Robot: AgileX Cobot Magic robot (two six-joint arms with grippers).
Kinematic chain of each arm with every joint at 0, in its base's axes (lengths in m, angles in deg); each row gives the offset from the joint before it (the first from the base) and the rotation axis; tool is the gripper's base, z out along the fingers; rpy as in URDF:
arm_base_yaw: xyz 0 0 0.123 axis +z
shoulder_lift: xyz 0 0 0 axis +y
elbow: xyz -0.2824 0 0.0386 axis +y
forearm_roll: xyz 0.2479 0 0.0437 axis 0.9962 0 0.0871
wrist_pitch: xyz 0 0 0 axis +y
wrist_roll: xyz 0.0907 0 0.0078 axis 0.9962 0 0.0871
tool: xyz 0 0 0 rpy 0 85 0
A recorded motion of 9 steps. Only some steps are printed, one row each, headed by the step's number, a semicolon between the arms.
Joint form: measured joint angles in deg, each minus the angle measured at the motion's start. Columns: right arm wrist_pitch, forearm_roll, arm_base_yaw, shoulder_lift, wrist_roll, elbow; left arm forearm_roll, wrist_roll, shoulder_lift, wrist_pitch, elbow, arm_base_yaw.
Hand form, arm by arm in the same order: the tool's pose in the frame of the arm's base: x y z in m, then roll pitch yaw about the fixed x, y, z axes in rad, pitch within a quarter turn. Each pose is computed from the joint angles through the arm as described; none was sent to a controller.
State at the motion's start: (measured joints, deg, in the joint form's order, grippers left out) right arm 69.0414 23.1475 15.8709 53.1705 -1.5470 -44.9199; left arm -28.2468 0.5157 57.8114 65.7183 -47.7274 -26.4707
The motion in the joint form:
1: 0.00 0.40 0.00 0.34 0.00 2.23; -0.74 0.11 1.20 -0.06 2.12 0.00
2: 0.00 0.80 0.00 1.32 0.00 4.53; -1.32 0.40 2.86 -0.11 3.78 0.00
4: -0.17 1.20 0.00 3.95 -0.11 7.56; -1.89 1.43 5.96 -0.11 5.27 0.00
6: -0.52 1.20 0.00 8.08 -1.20 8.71; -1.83 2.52 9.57 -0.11 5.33 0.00
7: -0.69 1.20 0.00 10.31 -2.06 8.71; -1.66 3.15 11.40 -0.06 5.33 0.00
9: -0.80 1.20 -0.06 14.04 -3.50 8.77; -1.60 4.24 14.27 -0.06 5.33 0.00
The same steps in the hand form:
1: 0.1246 0.0707 0.2885 2.7267 0.2446 -2.9866; 0.1301 -0.1097 0.2927 -2.6296 0.2308 2.8762
2: 0.1235 0.0710 0.2754 2.7269 0.1869 -2.9875; 0.1316 -0.1112 0.2804 -2.6319 0.1752 2.8736
4: 0.1242 0.0717 0.2553 2.7324 0.0915 -2.9876; 0.1358 -0.1142 0.2646 -2.6396 0.1034 2.8594
6: 0.1307 0.0735 0.2399 2.7441 0.0131 -2.9719; 0.1434 -0.1178 0.2532 -2.6528 0.0495 2.8414
7: 0.1353 0.0747 0.2341 2.7481 -0.0171 -2.9592; 0.1470 -0.1194 0.2472 -2.6608 0.0228 2.8299
9: 0.1420 0.0765 0.2238 2.7528 -0.0717 -2.9380; 0.1524 -0.1220 0.2377 -2.6688 -0.0180 2.8125

